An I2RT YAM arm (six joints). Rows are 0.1 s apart.
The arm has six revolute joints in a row. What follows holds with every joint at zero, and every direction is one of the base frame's. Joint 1 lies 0.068 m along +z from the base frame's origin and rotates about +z. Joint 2 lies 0.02 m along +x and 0.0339 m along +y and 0.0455 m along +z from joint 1 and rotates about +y. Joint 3 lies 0.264 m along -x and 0.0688 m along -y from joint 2 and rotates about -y. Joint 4 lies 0.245 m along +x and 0.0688 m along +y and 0.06 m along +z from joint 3 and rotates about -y. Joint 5 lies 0.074 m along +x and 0.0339 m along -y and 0.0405 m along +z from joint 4 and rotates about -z. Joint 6 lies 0.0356 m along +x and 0.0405 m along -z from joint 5 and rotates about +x. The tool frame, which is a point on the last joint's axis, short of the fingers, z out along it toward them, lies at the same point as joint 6; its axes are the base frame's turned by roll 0, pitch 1.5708 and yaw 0 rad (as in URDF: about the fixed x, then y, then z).
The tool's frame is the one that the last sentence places.
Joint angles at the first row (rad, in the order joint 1, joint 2, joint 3, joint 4, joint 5, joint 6):
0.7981 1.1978 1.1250 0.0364 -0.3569 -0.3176
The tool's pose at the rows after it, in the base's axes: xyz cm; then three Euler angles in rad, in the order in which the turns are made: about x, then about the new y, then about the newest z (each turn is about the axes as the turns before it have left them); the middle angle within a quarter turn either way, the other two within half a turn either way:
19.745 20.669 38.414 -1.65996 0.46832 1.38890
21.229 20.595 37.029 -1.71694 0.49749 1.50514
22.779 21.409 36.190 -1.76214 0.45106 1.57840
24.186 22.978 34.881 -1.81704 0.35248 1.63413
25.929 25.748 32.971 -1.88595 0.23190 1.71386
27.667 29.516 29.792 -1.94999 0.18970 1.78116
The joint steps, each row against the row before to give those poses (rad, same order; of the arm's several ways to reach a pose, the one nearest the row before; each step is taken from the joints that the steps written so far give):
-0.0305 0.0177 -0.0218 -0.0083 0.0248 0.0679
-0.0370 0.0375 -0.0086 -0.0056 -0.0032 0.0689
-0.0201 0.0705 0.0373 -0.0175 -0.0604 0.0315
-0.0004 0.0915 0.0500 -0.0333 -0.0881 0.0023
0.0195 0.1396 0.0907 -0.0552 -0.0826 0.0127
0.0421 0.1665 0.0807 0.0109 0.0168 0.0283

